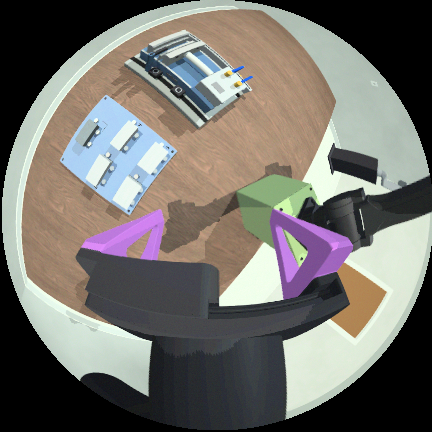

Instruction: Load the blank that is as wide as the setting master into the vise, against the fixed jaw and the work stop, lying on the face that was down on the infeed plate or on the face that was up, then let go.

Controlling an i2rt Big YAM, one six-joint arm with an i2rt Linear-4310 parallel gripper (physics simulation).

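Places are measured from the arm's base along level axes (x back, y left, z down), in millimetres.
Pixels of known places: gripper, fingertip midpoint: point(216, 215).
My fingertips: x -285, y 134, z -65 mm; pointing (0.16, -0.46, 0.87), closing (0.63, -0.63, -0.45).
Behind a point stands the place of what it marks.
The light blue infeed plate point(111, 111) {x -506, y 102, z 194 mm} lies on the wooden table at the left. It bears several pale blanks, among them an upper one point(124, 136) {x -423, y 127, z 158 mm}, a right one point(153, 158) {x -340, y 124, z 158 mm}, a left one point(99, 171) {x -422, y 214, z 158 mm} and a lower one point(127, 192) {x -340, y 212, z 158 mm}, beside small round pegs. A darker grey block point(87, 132) {x -512, y 170, z 169 mm} sits at its upper left; I cannot tell surely that it is the setting master. Which blank matches in width is too small to tell. The vise point(218, 86) {x -363, y -72, z 105 mm} stands at the upper middle, with no blank visible in it. My gripper point(216, 215) {x -285, y 134, z -65 mm} is open and empty, above the table, apart from the plate.
Yellow fittings with blue handles stand on the vise's right end. A green block point(257, 202) {x -95, y 43, z 103 mm} is at the right table edge, partly behind the right finger, with the black arm parts point(345, 215) {x -114, y -2, z -115 mm} beside it. A black box on a bracket point(355, 162) stands beyond the edge.
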